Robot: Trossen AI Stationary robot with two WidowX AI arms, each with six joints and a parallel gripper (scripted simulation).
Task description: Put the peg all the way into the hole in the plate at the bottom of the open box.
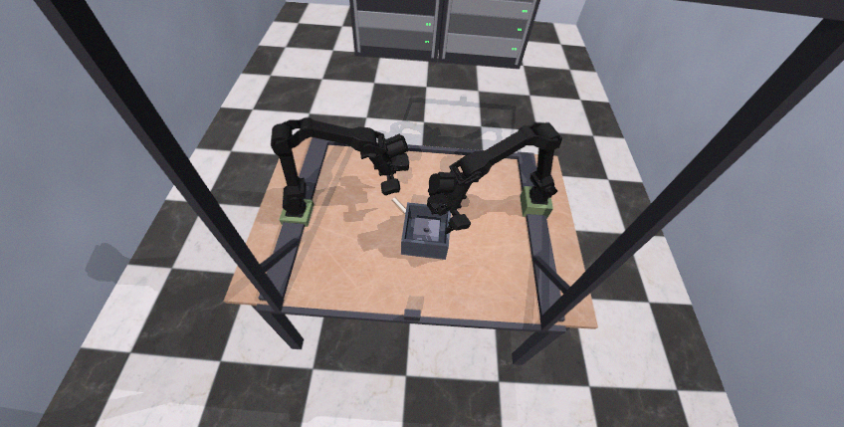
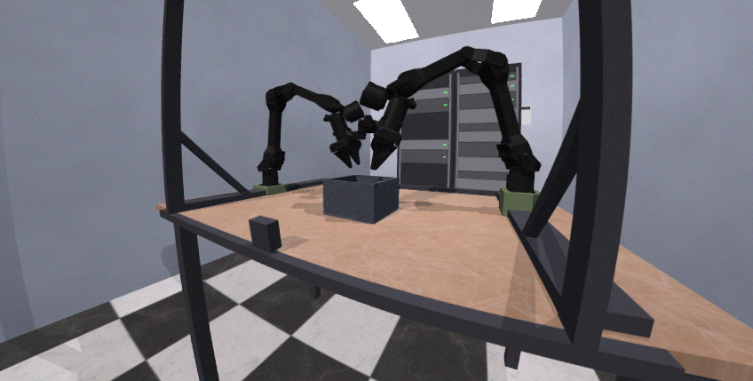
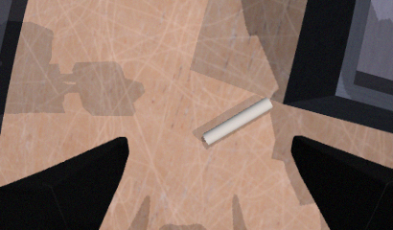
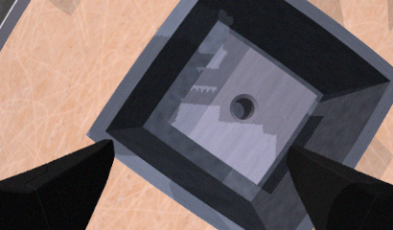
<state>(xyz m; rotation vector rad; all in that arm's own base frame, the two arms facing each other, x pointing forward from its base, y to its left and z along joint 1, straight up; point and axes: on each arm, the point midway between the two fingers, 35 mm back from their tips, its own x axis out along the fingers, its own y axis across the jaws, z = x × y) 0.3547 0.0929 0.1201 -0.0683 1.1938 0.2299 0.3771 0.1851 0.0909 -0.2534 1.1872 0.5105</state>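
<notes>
Now: the white peg 150 mm below my left hand, 20 mm to the right of it and 20 mm behind it. From my left hand the other things lie so: box 170 mm behind, 130 mm below, 110 mm to the right.
</notes>
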